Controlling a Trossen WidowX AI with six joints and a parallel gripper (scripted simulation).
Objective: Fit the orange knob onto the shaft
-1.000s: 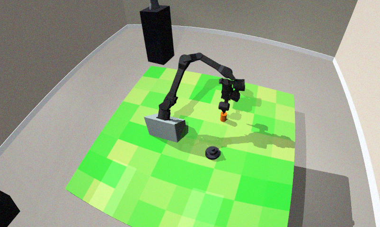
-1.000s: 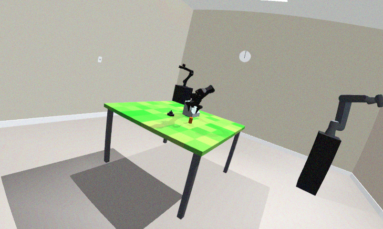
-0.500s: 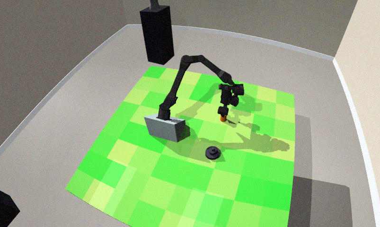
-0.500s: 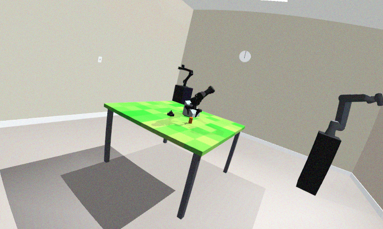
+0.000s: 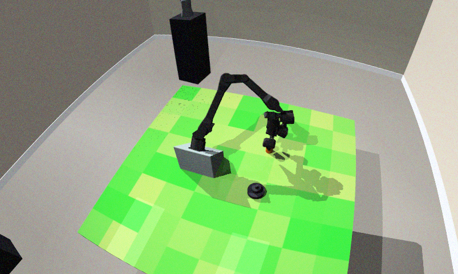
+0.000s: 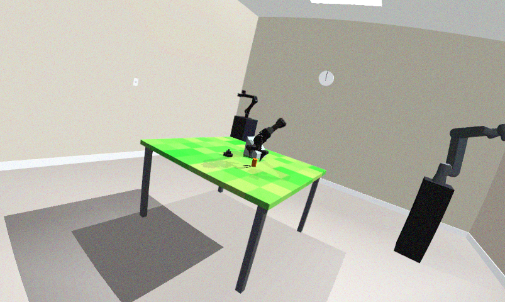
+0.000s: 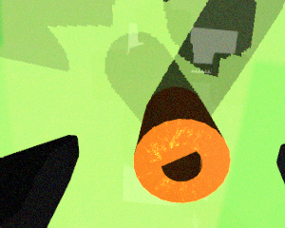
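Right now the orange knob is 20 mm below my gripper tip. Also, from my gripper tip: round pedestal: 40 mm ahead, 270 mm to the right, 20 mm below.
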